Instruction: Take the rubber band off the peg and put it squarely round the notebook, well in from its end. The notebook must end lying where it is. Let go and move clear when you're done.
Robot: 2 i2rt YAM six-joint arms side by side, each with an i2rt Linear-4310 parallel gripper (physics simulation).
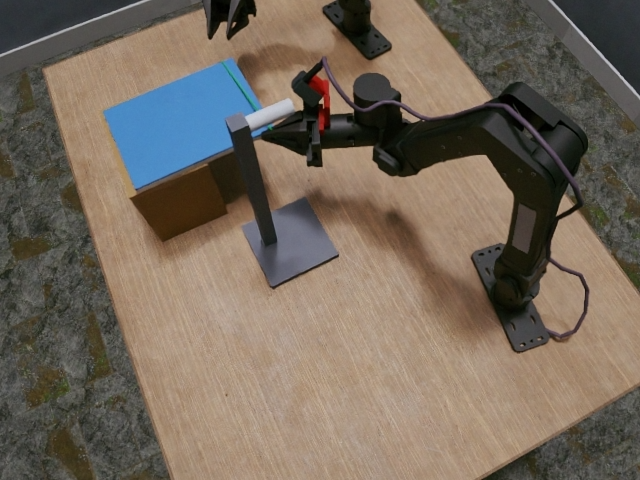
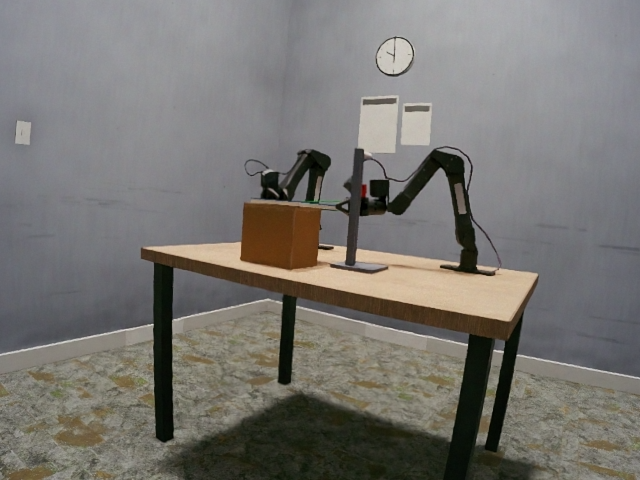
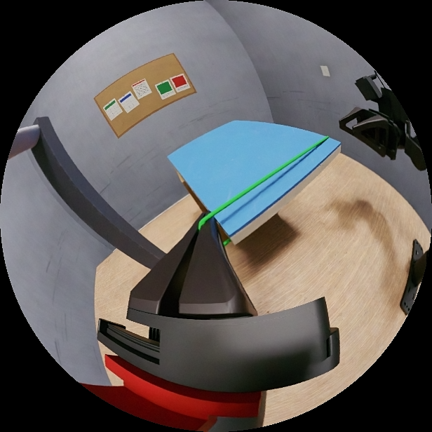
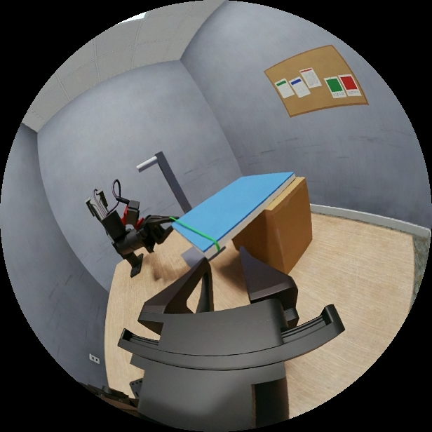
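Seen in the pictures: left gripper, fingertip midpoint: (image 1: pixel 261 136) (image 2: pixel 336 206); right gripper, fingertip midpoint: (image 1: pixel 218 37) (image 2: pixel 283 198); left arm's base at its link origin: (image 1: pixel 508 296) (image 2: pixel 467 271); right arm's base at its link origin: (image 1: pixel 356 29).
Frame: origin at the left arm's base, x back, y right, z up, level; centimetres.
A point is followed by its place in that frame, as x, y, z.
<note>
The blue notebook (image 1: pixel 175 124) {-48.9, 41.5, 19.7} (image 3: pixel 245 155) (image 4: pixel 235 210) lies flat on the brown box, one end overhanging. The green rubber band (image 1: pixel 240 85) {-36.2, 46.3, 19.5} (image 3: pixel 265 178) (image 4: pixel 195 231) crosses its top near the overhanging end and bends over the long edge farther from the peg. At the edge near the peg, my left gripper (image 1: pixel 263 136) {-35.4, 34.7, 19.2} (image 2: pixel 338 206) {-35.4, 34.7, 19.2} (image 3: pixel 208 217) is shut on the band, holding it slightly beyond the notebook; a lower bit of band shows beneath. My right gripper (image 1: pixel 219 37) {-37.6, 57.9, 20.5} (image 4: pixel 224 256) is partly open and empty, apart from the notebook's opposite edge. The band's underside run is mostly hidden.
The white peg (image 1: pixel 271 114) {-34.4, 24.6, 37.2} (image 4: pixel 147 163) sticks out from the grey post (image 1: pixel 253 180) {-38.9, 23.2, 25.1} (image 2: pixel 354 217) {-40.0, 23.5, 16.3}, close above my left gripper and the notebook's edge. The post's base plate (image 1: pixel 305 242) {-32.6, 21.5, 1.2} stands on the table. The brown box (image 1: pixel 180 206) {-52.7, 31.7, 9.5} (image 2: pixel 279 235) {-59.8, 35.6, 9.5} supports the notebook.
</note>
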